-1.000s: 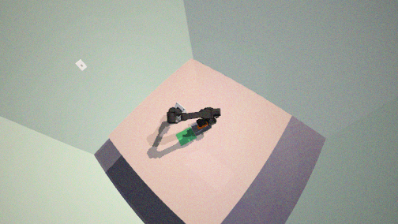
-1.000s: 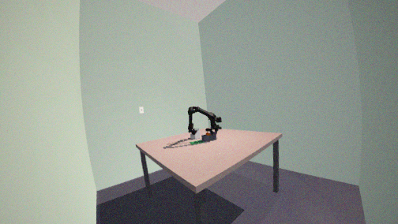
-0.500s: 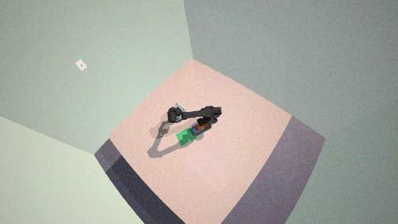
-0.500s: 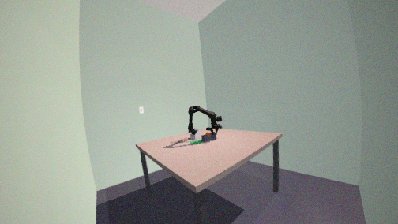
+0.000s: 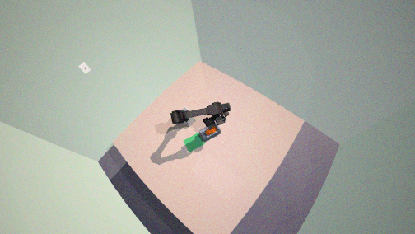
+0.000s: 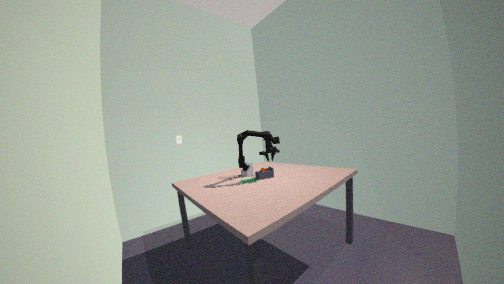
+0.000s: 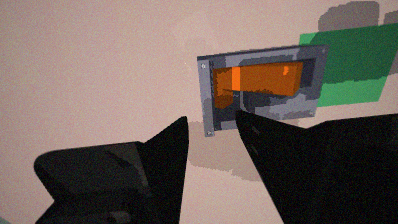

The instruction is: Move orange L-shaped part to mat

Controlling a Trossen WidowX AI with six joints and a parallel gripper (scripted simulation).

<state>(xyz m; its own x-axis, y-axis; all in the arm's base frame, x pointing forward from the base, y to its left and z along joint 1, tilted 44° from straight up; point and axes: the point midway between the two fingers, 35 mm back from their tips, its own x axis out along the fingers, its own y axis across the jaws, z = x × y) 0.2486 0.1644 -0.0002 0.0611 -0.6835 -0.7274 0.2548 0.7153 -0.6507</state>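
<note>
Right now the orange L-shaped part is 10 cm below my gripper tip, 4 cm to the right of it and 2 cm behind it. Round my gripper tip: green mat: 21 cm to the right, 16 cm below, 6 cm behind.
</note>
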